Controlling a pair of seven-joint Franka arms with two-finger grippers.
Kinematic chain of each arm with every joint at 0, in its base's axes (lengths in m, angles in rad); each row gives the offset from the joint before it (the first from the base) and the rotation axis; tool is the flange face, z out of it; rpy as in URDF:
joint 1: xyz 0 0 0.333 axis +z
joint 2: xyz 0 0 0 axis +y
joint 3: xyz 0 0 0.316 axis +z
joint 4: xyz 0.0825 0 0 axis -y
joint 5: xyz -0.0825 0 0.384 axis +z
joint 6: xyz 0 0 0 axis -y
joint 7: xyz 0.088 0 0 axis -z
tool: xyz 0 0 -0.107 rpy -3.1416 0 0
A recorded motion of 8 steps. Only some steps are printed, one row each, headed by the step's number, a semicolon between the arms.
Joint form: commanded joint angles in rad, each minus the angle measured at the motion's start. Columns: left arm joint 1, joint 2, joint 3, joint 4, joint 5, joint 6, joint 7; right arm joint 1, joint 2, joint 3, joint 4, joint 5, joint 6, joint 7.
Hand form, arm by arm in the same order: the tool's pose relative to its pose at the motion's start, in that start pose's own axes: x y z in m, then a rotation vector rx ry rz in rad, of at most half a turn. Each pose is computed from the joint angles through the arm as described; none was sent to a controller.
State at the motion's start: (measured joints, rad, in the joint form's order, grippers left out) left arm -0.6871 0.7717 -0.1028 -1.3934 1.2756 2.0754 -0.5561; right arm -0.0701 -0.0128 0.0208 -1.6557 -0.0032 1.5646 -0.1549
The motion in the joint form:
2: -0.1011 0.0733 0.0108 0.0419 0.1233 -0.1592 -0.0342; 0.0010 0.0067 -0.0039 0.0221 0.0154 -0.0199 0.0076
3: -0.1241 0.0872 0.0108 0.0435 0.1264 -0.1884 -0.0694; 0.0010 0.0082 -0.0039 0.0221 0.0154 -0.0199 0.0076
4: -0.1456 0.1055 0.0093 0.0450 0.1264 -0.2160 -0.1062; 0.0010 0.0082 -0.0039 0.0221 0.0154 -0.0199 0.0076
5: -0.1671 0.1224 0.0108 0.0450 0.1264 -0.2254 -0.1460; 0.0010 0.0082 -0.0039 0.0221 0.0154 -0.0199 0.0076
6: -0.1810 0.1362 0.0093 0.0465 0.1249 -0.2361 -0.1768; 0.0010 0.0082 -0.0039 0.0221 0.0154 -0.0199 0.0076
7: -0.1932 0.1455 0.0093 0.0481 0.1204 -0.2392 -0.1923; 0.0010 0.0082 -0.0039 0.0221 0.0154 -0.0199 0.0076
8: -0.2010 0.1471 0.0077 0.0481 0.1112 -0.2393 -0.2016; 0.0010 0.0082 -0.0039 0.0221 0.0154 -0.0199 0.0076
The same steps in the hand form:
2: 0.0078 0.0499 -0.0214 0.1696 -0.0079 0.0872; 0.0003 0.0000 -0.0051 0.0163 -0.0021 0.0102
3: 0.0072 0.0647 -0.0280 0.1851 -0.0119 0.0725; 0.0008 0.0001 -0.0044 0.0165 -0.0035 0.0102
4: 0.0052 0.0823 -0.0329 0.1963 -0.0179 0.0584; 0.0008 0.0001 -0.0044 0.0165 -0.0035 0.0102
5: 0.0037 0.1001 -0.0381 0.1992 -0.0107 0.0424; 0.0008 0.0001 -0.0044 0.0165 -0.0035 0.0102
6: 0.0021 0.1132 -0.0414 0.2010 -0.0092 0.0277; 0.0008 0.0001 -0.0044 0.0165 -0.0035 0.0102
7: 0.0015 0.1231 -0.0452 0.1976 -0.0056 0.0228; 0.0008 0.0001 -0.0044 0.0165 -0.0035 0.0102
8: 0.0015 0.1283 -0.0499 0.1889 -0.0037 0.0157; 0.0008 0.0001 -0.0044 0.0165 -0.0035 0.0102

